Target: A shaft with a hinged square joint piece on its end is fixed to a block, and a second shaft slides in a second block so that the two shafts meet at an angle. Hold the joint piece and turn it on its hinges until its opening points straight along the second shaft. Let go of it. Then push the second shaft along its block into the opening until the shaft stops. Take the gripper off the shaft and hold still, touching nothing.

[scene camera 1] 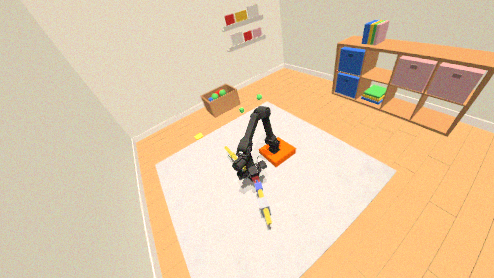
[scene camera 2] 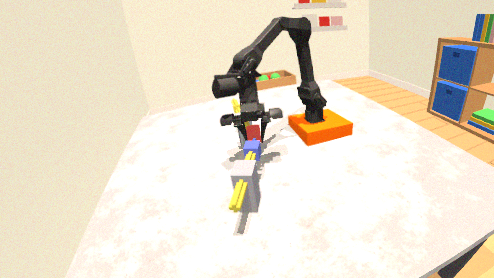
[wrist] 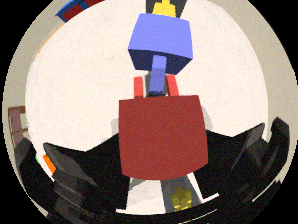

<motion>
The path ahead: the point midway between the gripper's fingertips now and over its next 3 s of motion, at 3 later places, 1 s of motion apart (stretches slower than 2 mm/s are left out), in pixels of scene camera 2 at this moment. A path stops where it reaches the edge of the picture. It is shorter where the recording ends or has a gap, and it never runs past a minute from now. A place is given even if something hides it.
The gripper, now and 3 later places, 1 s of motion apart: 255, 143; 254, 133; 247, 96; 249, 96
</motion>
